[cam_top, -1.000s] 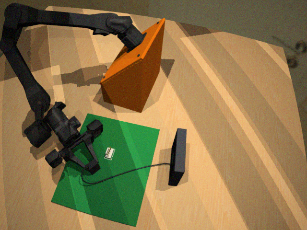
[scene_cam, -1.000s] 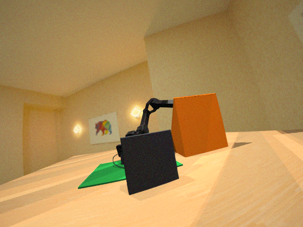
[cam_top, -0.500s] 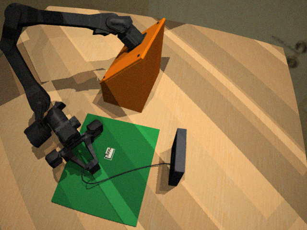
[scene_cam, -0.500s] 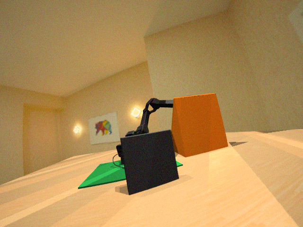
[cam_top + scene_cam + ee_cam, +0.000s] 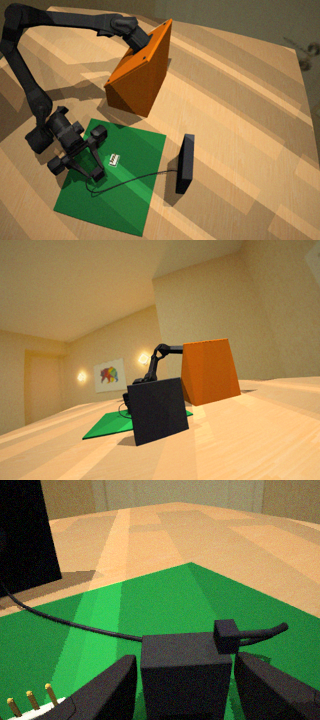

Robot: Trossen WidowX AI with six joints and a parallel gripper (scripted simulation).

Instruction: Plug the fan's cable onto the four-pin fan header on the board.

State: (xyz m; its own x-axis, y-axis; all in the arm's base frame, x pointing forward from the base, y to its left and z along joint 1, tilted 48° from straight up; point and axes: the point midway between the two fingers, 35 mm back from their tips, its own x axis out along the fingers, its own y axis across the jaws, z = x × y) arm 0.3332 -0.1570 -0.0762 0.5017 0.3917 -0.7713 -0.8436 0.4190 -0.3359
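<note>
My gripper tip is now 10 mm above the dark plug. Also, from my gripper tip: green board: 50 mm below, 30 mm to the left, 30 mm behind; white four-pin header: 60 mm behind, 30 mm below, 20 mm to the left; dark fan: 210 mm to the left, 70 mm behind, 30 mm above.
</note>
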